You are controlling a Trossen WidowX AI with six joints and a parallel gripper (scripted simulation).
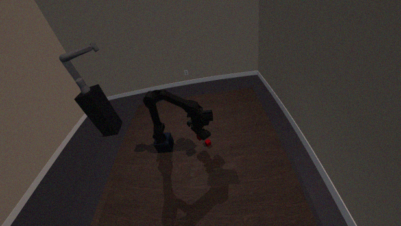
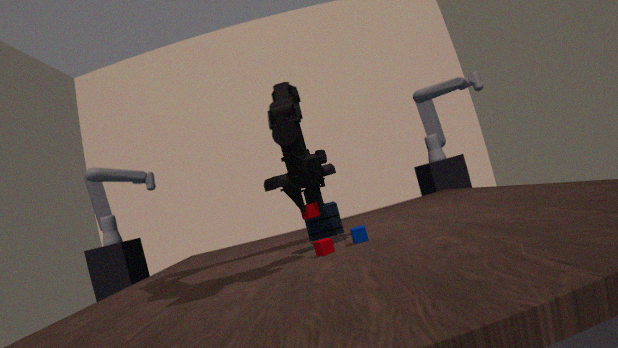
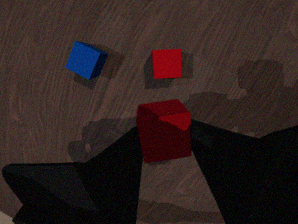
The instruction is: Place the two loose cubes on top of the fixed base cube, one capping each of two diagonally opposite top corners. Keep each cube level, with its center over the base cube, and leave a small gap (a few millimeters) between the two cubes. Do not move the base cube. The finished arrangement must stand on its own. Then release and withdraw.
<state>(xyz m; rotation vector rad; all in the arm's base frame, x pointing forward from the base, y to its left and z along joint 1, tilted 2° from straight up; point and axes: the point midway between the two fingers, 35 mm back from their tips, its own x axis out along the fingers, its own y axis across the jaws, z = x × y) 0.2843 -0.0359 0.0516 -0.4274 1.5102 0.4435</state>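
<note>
Now: gripper tip 10 cm to the right of the blue cube, 9 cm above it and 1 cm short of it. From my gripper tip the other things lie so: red cube: right at my gripper tip.
</note>
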